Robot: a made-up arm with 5 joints.
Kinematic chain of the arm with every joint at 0, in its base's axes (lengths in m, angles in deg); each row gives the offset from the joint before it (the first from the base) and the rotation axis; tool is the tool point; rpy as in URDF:
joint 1: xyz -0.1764 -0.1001 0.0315 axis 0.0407 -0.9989 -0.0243
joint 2: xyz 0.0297 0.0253 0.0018 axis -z
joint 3: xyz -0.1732 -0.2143 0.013 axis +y
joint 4: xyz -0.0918 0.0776 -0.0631 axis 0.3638 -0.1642 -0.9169
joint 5: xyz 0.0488 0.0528 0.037 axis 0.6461 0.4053 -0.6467
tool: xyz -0.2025 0.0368 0.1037 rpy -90 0 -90
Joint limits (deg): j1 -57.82..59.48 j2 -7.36..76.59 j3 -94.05..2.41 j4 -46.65..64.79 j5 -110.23..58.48
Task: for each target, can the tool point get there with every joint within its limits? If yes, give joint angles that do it. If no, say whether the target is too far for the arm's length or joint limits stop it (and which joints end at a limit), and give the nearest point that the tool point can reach.
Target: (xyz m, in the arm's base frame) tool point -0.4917 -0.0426 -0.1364
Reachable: yes | joints -9.60 21.96 -66.26 4.64 -30.53
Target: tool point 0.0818 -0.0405 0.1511
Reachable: no: joint limits stop it (at a limit: joint 1, joint 2, joint 3, joint 4) | nearest point -0.0188 0.0781 -0.0682 | short by 0.269 m
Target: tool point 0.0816 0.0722 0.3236
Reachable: no: joint limits stop it (at a limit: joint 1, joint 3, joint 5) | nearest point -0.1105 0.1434 0.3028 | short by 0.206 m
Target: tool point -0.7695 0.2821 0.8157
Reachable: no: too far | nearest point -0.4268 0.0818 0.3620 | short by 0.603 m
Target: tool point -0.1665 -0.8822 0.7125
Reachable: no: too far | nearest point -0.2868 -0.3542 0.3389 | short by 0.658 m
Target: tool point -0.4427 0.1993 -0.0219
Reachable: yes | joints 26.75 45.15 -4.97 23.62 -5.89
